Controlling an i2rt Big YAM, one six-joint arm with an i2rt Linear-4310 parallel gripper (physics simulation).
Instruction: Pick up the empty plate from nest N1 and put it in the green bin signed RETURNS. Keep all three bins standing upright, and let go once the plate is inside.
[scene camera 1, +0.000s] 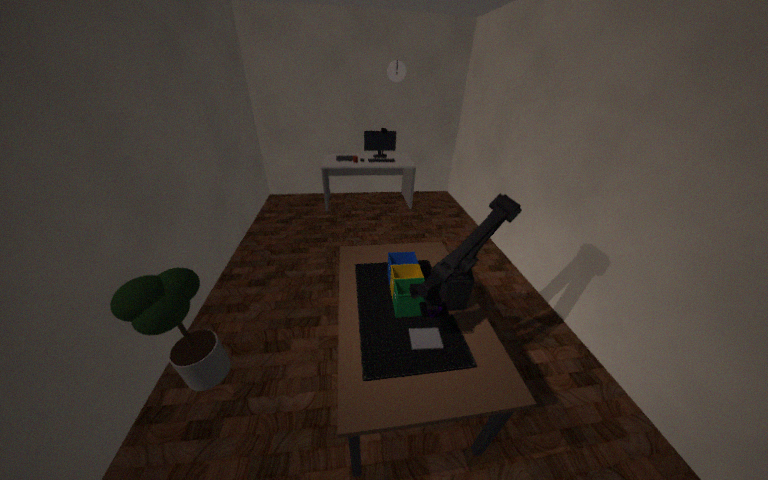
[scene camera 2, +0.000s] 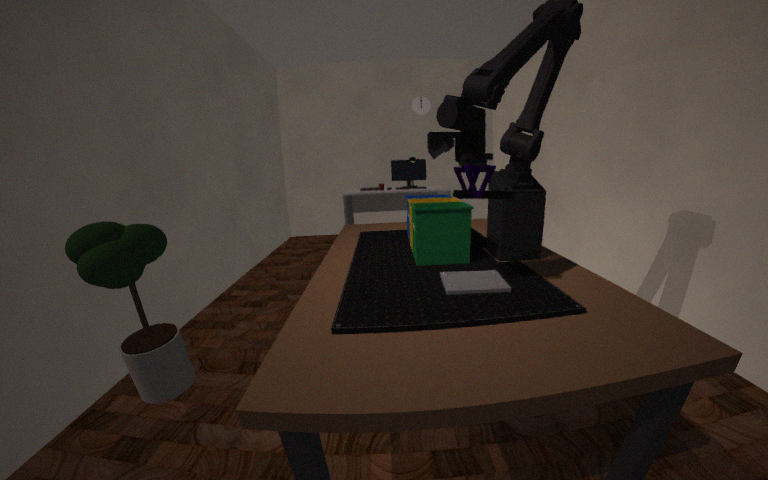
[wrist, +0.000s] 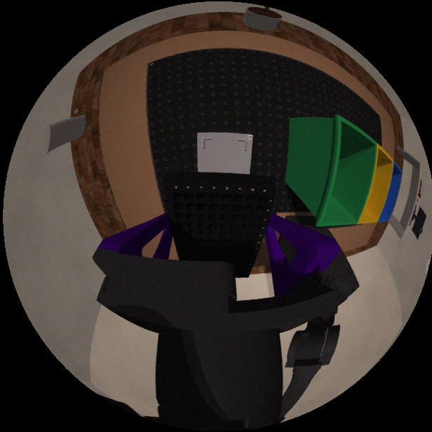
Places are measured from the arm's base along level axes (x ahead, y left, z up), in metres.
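Where they show: gripper, fingertip midpoint: (scene camera 1: 429, 310) (scene camera 2: 472, 197); arm's base at its link origin: (scene camera 1: 458, 270) (scene camera 2: 515, 180).
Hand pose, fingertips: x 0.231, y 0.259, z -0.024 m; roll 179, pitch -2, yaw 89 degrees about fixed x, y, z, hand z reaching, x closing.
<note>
Each offset is from my fingertips to the top centre of the thing. Level surfaces: height alone.
The black plate (scene camera 2: 478, 194) (wrist: 220, 215), with a grid of small wells, is level between the purple fingers of my gripper (scene camera 1: 434, 310) (scene camera 2: 474, 180) (wrist: 218, 216), which is shut on it. It hangs above the board, on the robot-base side of the green bin {dx +0.040, dy -0.219, dz -0.047 m} (scene camera 1: 407, 306) (scene camera 2: 441, 234) (wrist: 310, 155), around the height of its rim. The bin stands upright and its visible inside looks empty; no RETURNS sign shows. The pale grey nest {dx -0.013, dy -0.004, dz -0.212 m} (scene camera 1: 425, 338) (scene camera 2: 474, 281) (wrist: 225, 154) lies bare on the board, its small label not clearly readable.
The yellow bin {dx +0.043, dy -0.350, dz -0.047 m} (scene camera 1: 406, 271) (wrist: 376, 195) and blue bin {dx +0.045, dy -0.481, dz -0.047 m} (scene camera 1: 402, 258) (wrist: 391, 192) stand upright in a row behind the green one. The black perforated board {dz -0.226 m} (scene camera 1: 385, 362) (scene camera 2: 385, 305) (wrist: 200, 100) lies on the brown table {dz -0.239 m} (scene camera 1: 396, 404) (scene camera 2: 453, 367). The robot base (scene camera 2: 514, 226) stands at its right side.
</note>
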